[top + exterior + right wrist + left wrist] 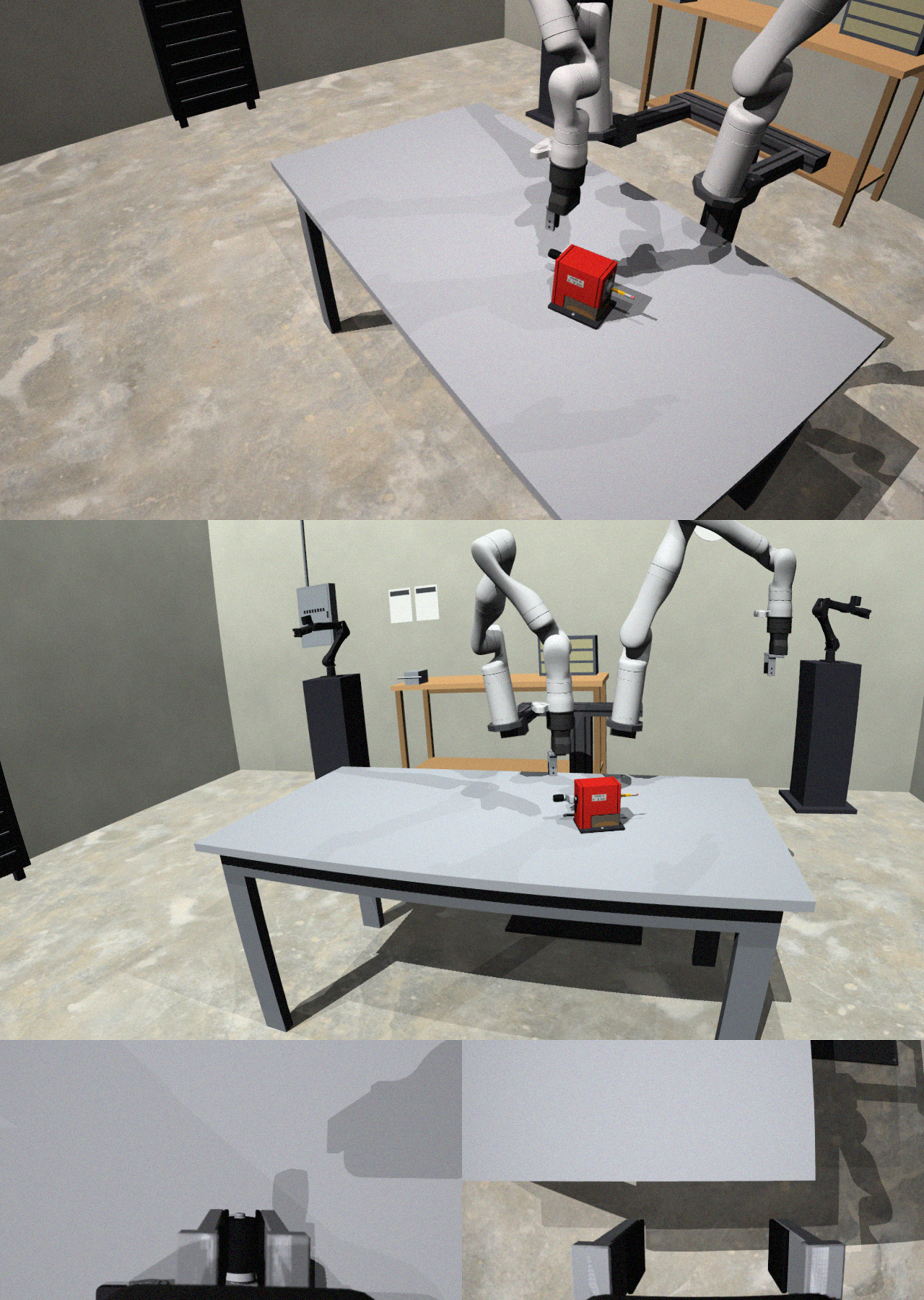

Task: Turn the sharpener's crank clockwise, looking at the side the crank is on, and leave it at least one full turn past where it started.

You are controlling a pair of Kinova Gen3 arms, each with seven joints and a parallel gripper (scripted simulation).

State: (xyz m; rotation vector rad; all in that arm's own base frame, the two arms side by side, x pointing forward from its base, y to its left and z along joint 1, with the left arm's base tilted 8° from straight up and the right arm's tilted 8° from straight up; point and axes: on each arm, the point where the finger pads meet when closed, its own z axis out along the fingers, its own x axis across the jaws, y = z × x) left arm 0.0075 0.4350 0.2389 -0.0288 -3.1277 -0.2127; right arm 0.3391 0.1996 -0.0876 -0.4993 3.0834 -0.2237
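My right gripper is now 90 mm above the black knob and 20 mm to the right of it.
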